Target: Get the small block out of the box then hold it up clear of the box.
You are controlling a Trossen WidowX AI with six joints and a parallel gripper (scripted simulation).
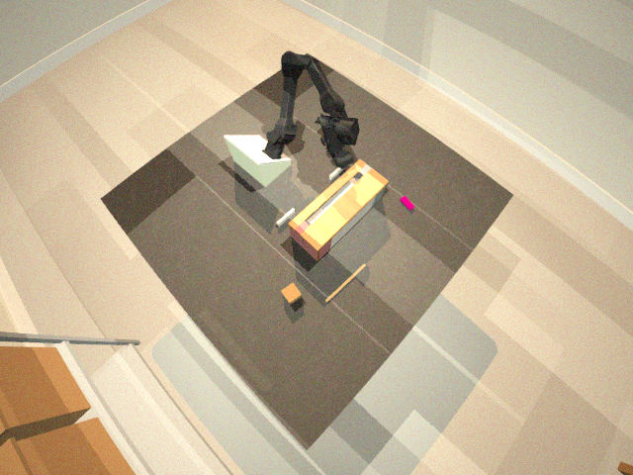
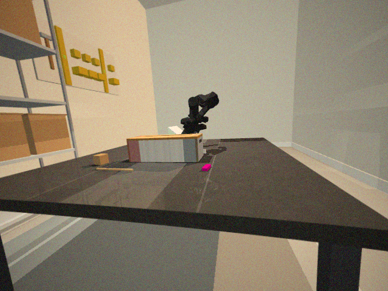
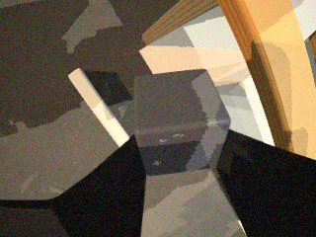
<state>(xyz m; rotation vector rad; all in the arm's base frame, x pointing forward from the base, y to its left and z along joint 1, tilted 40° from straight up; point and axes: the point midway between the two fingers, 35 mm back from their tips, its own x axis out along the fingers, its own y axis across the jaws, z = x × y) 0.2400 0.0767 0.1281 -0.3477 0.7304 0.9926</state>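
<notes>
Now: the grey-blue block 10 mm to the left of my gripper tip and 10 mm above it. From my gripper tip the other things lie so: wooden stick 310 mm ahead, 320 mm to the right, 100 mm below.
</notes>
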